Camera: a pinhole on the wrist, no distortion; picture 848 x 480 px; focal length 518.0 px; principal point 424.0 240.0 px. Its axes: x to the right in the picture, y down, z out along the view. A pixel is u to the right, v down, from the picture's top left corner.
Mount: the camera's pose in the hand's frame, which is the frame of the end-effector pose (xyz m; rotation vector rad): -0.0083 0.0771 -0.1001 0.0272 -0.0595 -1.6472
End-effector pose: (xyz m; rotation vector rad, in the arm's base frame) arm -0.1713 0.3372 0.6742 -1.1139 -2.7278 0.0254
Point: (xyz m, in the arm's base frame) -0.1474 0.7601 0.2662
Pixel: 136.6 463.3
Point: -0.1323 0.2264 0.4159
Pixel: 609.4 70.0
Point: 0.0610 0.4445 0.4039
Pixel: 166.6 54.3
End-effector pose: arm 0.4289 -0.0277 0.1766 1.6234 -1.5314 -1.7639
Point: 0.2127 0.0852 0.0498
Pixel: 621.1 365.8
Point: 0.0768 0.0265 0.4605
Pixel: 54.7 137.9
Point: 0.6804 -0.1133 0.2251
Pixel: behind the camera
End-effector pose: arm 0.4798 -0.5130 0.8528 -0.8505 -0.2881 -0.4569
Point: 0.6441 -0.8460 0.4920
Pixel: behind the camera
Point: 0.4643 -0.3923 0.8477
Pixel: 474.9 164.1
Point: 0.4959 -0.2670 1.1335
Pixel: 552.9 361.3
